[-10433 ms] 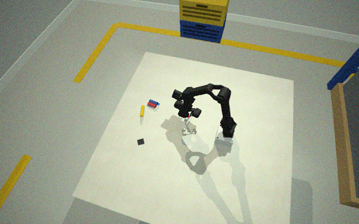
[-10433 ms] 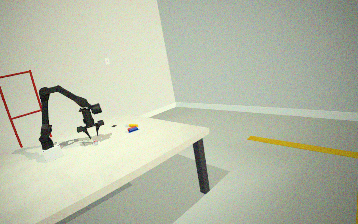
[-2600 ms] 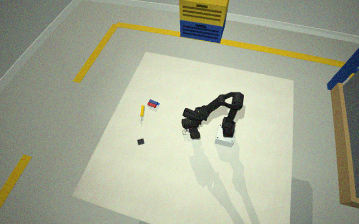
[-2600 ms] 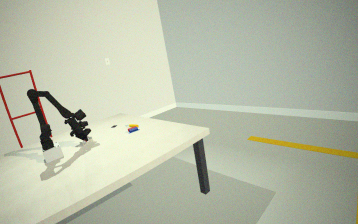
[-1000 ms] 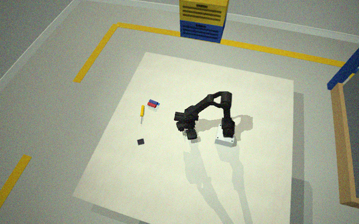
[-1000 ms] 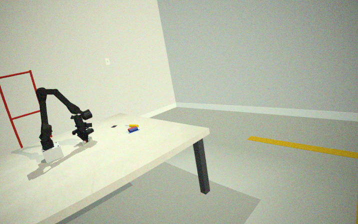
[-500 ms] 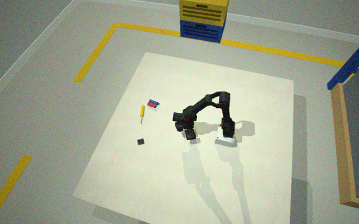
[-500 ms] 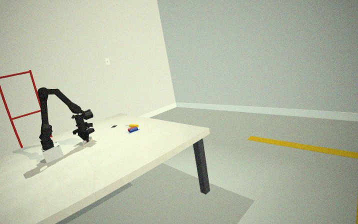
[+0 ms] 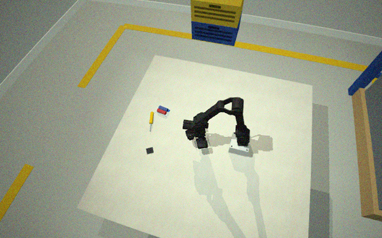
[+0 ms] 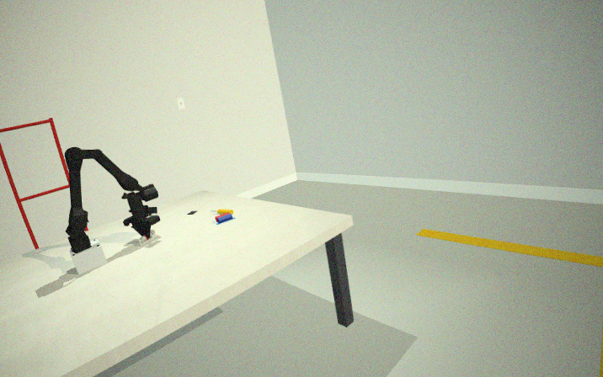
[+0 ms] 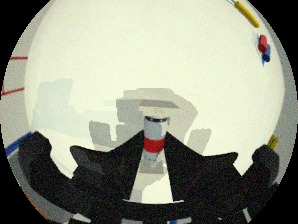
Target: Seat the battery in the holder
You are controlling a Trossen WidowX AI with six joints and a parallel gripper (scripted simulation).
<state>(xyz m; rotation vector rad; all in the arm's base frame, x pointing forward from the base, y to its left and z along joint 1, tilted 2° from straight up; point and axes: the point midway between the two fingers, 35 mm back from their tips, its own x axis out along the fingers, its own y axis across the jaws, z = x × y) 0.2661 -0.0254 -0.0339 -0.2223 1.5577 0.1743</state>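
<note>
Now: the battery 10 mm above my gripper tip. Also, from my gripper tip: dark square 320 mm ahead, 100 mm to the left, 10 mm below; yellow screwdriver 350 mm ahead, 110 mm to the right.
</note>
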